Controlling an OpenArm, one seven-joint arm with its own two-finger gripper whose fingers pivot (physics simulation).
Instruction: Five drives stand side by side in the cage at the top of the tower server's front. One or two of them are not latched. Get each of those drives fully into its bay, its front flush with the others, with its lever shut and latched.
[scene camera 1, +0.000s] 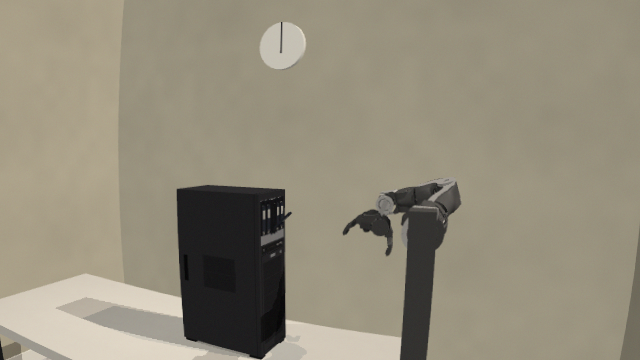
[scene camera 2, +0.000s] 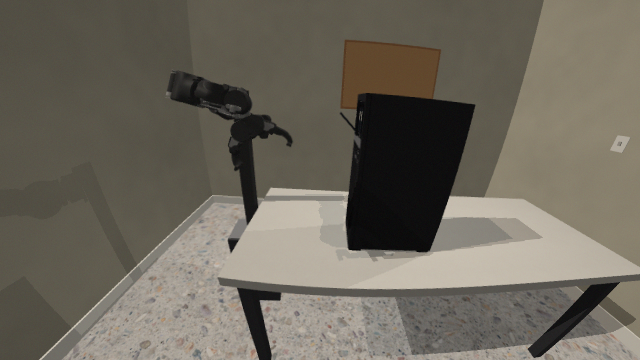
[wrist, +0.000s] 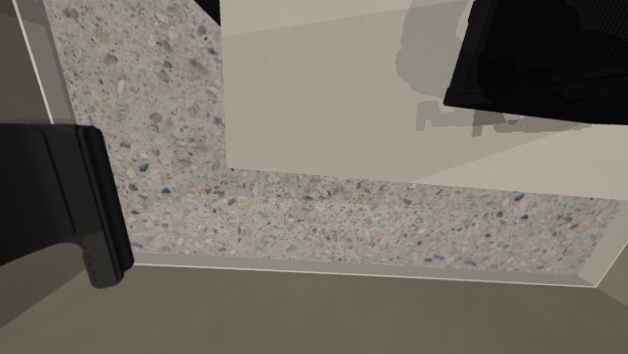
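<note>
The black tower server (scene camera 1: 220, 225) (scene camera 2: 405, 175) (wrist: 540, 60) stands upright on the table. Its drives (scene camera 1: 270, 217) stand side by side at the top of the front, seen at a slant in scene camera 1. One dark lever (scene camera 1: 286, 216) (scene camera 2: 348, 122) sticks out from the cage, slanting up and outward; which drive it belongs to is hard to tell. Whether the other drives are flush and latched is too small to tell. My gripper (scene camera 1: 366, 243) (scene camera 2: 263, 156) is open and empty, in the air in front of the server and well apart from it. One finger (wrist: 100, 210) shows in the wrist view.
The white table (scene camera 1: 45, 320) (scene camera 2: 300, 265) (wrist: 310, 100) carries the server. The arm's dark post (scene camera 1: 419, 300) (scene camera 2: 248, 185) stands beyond the table's end on the server's front side. A cork board (scene camera 2: 392, 72) and a round clock (scene camera 1: 282, 45) hang on the walls.
</note>
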